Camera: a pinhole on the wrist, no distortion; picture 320 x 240 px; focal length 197.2 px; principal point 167.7 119.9 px. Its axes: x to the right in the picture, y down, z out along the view. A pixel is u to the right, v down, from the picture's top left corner.
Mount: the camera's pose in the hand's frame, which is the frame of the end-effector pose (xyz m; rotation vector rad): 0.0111 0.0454 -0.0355 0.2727 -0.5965 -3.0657
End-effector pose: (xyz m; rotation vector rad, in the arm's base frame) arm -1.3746 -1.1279 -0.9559 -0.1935 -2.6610 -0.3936
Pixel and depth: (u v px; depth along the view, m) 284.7 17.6 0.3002
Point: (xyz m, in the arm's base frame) -1.1883 -0.8177 -1.1080
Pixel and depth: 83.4 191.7 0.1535
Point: -1.4621 -1.0323 -1.0393
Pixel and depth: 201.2 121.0 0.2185
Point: -1.3579 -0.9665 -1.0900
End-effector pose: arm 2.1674 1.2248 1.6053 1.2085 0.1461 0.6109
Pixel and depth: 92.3 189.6 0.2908
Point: 2.3219 1.0352 1.7815
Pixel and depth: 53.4 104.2 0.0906
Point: 2.1974 1.2240 1.7144
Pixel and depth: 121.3 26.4 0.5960
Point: 2.1980 1.0145 2.2576
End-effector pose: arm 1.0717 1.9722 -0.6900 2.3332 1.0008 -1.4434
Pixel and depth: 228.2 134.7 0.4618
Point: 0.8643 1.5576 -0.7251
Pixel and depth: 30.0 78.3 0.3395
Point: 1.0833 1.7231 -1.0323
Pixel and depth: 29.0 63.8 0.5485
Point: 1.0906 1.5576 -1.2455
